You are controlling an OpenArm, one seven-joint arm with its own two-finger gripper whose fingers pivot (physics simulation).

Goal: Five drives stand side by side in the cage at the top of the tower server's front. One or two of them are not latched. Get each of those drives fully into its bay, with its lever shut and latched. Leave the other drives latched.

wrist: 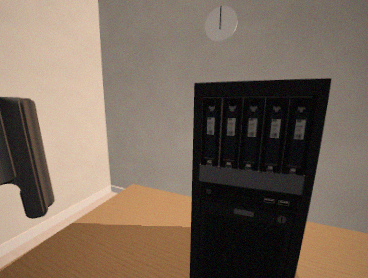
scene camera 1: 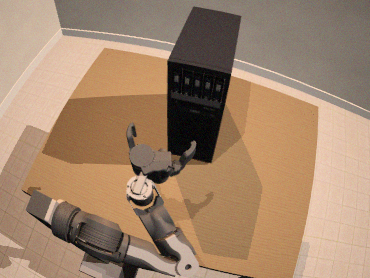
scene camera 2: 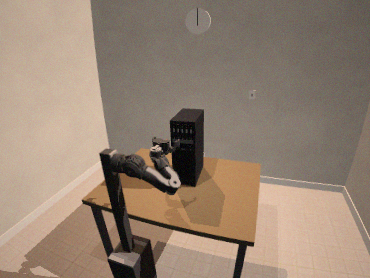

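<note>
The black tower server stands upright with its front facing my gripper. In the wrist view its five drives stand side by side: first from the left, second, third, fourth and fifth. All look about level with each other, and no lever visibly sticks out. The dim picture hides small gaps and whether each latch is engaged. My gripper is wide open and empty, in front of the tower and lower than the drives, apart from them. One finger shows at the wrist view's left edge.
A grey strip runs across the tower front below the drives. The tower stands on the wooden table. My arm reaches in from the near left. A grey wall is behind the tower.
</note>
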